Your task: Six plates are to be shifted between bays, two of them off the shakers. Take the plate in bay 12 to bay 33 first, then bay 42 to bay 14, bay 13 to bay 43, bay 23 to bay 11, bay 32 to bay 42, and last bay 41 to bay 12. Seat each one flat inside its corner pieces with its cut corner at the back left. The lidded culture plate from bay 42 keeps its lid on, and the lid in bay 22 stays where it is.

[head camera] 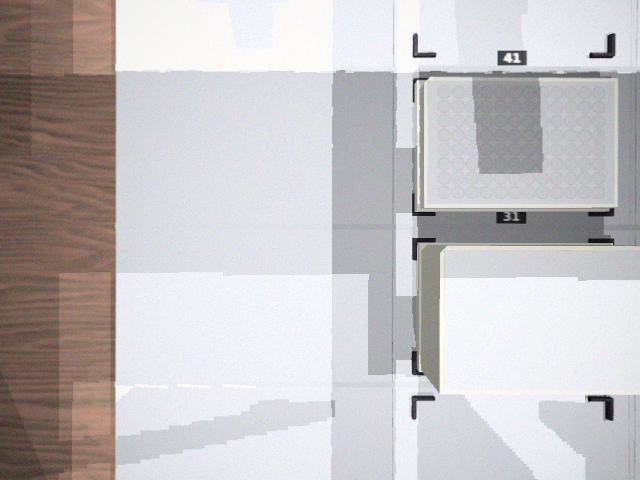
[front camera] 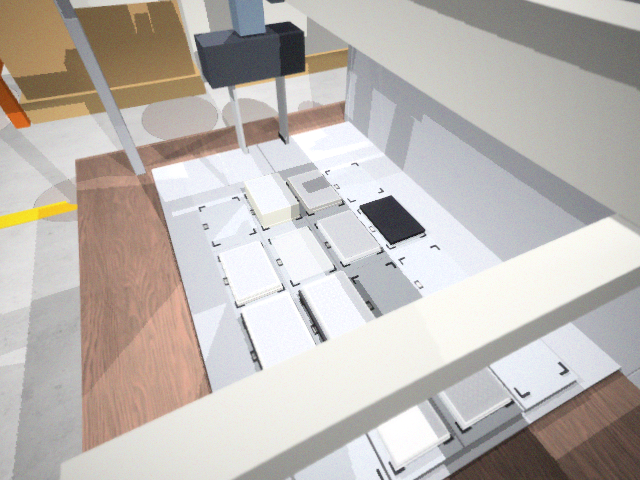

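Pixels of known places: gripper, fingertip midpoint: (front camera: 264,144); robot's base, link origin: (front camera: 200,208).
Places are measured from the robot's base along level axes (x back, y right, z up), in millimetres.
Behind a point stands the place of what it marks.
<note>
My gripper (front camera: 264,146) @[x -64, y -150, z 160 mm] is open and empty, jaws hanging high at the back; it does not show in the head view. Bay 12 holds a white plate (front camera: 250,271) @[x -237, y -43, z 14 mm]. Bay 42 holds a black-topped plate (front camera: 392,219) @[x -235, y -362, z 17 mm]. White plates stand in bay 13 (front camera: 279,328) @[x -385, y -45, z 37 mm] and bay 23 (front camera: 336,302) @[x -381, y -149, z 37 mm]. Bay 32 holds a grey-topped plate (front camera: 348,236) @[x -237, y -254, z 14 mm]. The clear lid (front camera: 301,254) @[x -234, y -149, z 8 mm] lies flat in bay 22. Bay 41 (front camera: 356,181) @[x -67, y -371, z 0 mm] (head camera: 475,25) @[x -39, y -340, z 0 mm], bay 11 (front camera: 227,223) @[x -75, y -42, z 0 mm] (head camera: 516,439) @[x -68, y -60, z 0 mm], bay 33 (front camera: 385,284) @[x -365, y -262, z 0 mm] and bay 43 (front camera: 426,268) @[x -367, y -355, z 0 mm] show no plate. Bay 14 is hidden behind the beam.
A tall white block (front camera: 271,196) @[x -79, y -147, z 42 mm] (head camera: 537,330) @[x -56, y -144, z 42 mm] stands in bay 21, beside a welled plate (front camera: 314,198) @[x -97, y -242, z 15 mm] (head camera: 573,198) @[x -95, y -221, z 15 mm] in bay 31. A cream beam (front camera: 361,356) @[x -618, y -22, z 400 mm] crosses in front. Beyond it are a white plate (front camera: 410,434) @[x -596, y -144, z 29 mm] and a grey plate (front camera: 473,395) @[x -594, y -252, z 29 mm].
</note>
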